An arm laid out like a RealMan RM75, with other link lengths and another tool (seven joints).
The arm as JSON. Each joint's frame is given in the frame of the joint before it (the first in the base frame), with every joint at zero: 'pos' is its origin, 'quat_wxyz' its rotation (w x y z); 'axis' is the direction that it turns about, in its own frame. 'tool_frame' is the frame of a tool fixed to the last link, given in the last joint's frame.
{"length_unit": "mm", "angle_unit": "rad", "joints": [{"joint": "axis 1", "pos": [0.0, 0.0, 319.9], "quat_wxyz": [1.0, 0.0, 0.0, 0.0], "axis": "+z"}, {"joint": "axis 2", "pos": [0.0, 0.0, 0.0], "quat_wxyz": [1.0, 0.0, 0.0, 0.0], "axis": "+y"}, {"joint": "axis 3", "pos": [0.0, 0.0, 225.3], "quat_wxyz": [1.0, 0.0, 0.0, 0.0], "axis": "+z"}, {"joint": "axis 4", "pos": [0.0, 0.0, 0.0], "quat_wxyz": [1.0, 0.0, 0.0, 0.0], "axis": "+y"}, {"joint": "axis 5", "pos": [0.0, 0.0, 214.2], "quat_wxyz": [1.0, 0.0, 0.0, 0.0], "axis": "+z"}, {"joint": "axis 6", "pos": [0.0, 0.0, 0.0], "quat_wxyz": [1.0, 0.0, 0.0, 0.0], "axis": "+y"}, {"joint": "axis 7", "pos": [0.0, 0.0, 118.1], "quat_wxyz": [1.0, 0.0, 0.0, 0.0], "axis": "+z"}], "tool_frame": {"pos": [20.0, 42.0, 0.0], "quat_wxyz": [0.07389, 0.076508, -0.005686, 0.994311]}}
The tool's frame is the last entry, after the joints.
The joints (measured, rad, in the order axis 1, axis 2, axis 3, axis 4, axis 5, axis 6, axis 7), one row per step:
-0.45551, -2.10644, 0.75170, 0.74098, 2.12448, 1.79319, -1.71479
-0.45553, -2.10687, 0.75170, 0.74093, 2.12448, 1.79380, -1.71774
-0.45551, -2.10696, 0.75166, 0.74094, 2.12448, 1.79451, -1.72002
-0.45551, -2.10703, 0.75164, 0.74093, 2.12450, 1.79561, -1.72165
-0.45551, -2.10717, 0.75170, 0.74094, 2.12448, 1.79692, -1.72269
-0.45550, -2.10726, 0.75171, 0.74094, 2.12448, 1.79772, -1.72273
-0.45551, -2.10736, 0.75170, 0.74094, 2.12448, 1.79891, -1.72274
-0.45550, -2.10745, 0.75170, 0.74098, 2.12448, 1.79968, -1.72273
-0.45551, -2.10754, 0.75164, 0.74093, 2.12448, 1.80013, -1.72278
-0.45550, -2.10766, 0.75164, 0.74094, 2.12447, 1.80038, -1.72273
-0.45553, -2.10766, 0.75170, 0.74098, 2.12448, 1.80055, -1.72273
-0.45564, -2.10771, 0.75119, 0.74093, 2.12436, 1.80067, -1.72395
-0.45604, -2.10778, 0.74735, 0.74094, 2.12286, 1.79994, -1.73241
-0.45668, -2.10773, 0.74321, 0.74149, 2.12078, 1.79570, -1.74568
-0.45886, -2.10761, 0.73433, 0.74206, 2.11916, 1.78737, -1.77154
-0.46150, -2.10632, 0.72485, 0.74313, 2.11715, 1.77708, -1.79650
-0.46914, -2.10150, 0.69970, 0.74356, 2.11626, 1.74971, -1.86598
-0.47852, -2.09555, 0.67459, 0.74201, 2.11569, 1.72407, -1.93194
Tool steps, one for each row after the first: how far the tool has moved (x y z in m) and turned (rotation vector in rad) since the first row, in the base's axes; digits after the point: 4 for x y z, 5 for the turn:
0.0002, 0.0000, -0.0001, -0.00187, -0.00096, 0.00247
0.0002, 0.0000, 0.0000, -0.00333, -0.00161, 0.00431
0.0003, 0.0000, 0.0000, -0.00485, -0.00237, 0.00540
0.0004, -0.0001, 0.0001, -0.00636, -0.00326, 0.00581
0.0005, -0.0002, 0.0001, -0.00703, -0.00377, 0.00555
0.0005, -0.0003, 0.0001, -0.00797, -0.00450, 0.00510
0.0006, -0.0004, 0.0001, -0.00856, -0.00496, 0.00479
0.0006, -0.0005, 0.0001, -0.00895, -0.00534, 0.00471
0.0007, -0.0005, 0.0001, -0.00916, -0.00558, 0.00458
0.0007, -0.0005, 0.0001, -0.00931, -0.00562, 0.00443
0.0007, -0.0004, 0.0002, -0.00949, -0.00613, 0.00567
0.0008, 0.0003, 0.0007, -0.00855, -0.00912, 0.01511
0.0010, 0.0018, 0.0013, -0.00594, -0.01090, 0.02984
0.0011, 0.0047, 0.0024, -0.00195, -0.01323, 0.05850
0.0011, 0.0081, 0.0039, 0.00546, -0.01421, 0.08666
0.0002, 0.0171, 0.0080, 0.02068, -0.01580, 0.16553
-0.0007, 0.0260, 0.0126, 0.03528, -0.02085, 0.23995

